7 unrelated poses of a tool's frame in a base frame.
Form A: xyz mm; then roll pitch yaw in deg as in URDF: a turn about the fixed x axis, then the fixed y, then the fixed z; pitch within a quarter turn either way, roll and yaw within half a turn.
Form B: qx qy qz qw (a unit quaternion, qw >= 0); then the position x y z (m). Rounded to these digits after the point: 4 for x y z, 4 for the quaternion.
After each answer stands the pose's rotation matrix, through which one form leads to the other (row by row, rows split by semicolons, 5 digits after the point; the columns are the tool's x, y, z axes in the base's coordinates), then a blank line. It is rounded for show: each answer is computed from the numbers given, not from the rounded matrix.
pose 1, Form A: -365.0 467.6 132.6 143.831 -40.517 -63.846
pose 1, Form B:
0.7001 -0.5628 0.1254 0.4212 -0.3650 0.4676 0.1326
0.33509 -0.89363 -0.29857; -0.68238 -0.01168 -0.73091; 0.64967 0.44865 -0.61370

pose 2, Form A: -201.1 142.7 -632.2 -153.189 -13.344 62.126
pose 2, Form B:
-0.8137 -0.5216 0.0220 0.2556 -0.2011 0.1427 -0.6322
0.45491 0.83762 -0.30241; 0.86011 -0.32525 0.39297; 0.23080 -0.43887 -0.86840

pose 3, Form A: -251.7 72.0 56.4 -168.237 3.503 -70.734
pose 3, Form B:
-0.8090 0.5780 -0.0345 0.1011 -0.2517 0.0720 0.0564
0.32934 -0.92828 0.17271; -0.94223 -0.31127 0.12373; -0.06110 -0.20348 -0.97717

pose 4, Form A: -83.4 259.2 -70.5 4.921 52.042 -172.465
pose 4, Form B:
0.4399 -0.0097 -0.8971 0.0402 -0.0834 0.2592 -0.0705
-0.60977 0.06360 -0.79002; -0.08066 -0.99658 -0.01797; -0.78846 0.05276 0.61282

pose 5, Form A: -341.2 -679.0 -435.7 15.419 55.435 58.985
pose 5, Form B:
-0.1235 0.4596 0.3776 0.7943 -0.3412 -0.6790 -0.4357
0.29233 -0.71337 0.63690; 0.48623 0.68436 0.54335; -0.82348 0.15084 0.54692

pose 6, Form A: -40.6 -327.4 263.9 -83.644 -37.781 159.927
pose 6, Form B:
0.1276 -0.6633 0.6567 0.3355 -0.0406 -0.3274 0.2639
-0.74235 -0.60989 -0.27740; 0.27126 0.10500 -0.95676; 0.61264 -0.78550 0.08750

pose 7, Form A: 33.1 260.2 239.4 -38.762 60.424 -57.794
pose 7, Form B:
-0.0217 0.5542 -0.2477 0.7944 0.0331 0.2602 0.2394
0.26306 0.36957 0.89119; -0.41763 0.87631 -0.24013; -0.86970 -0.30902 0.38487

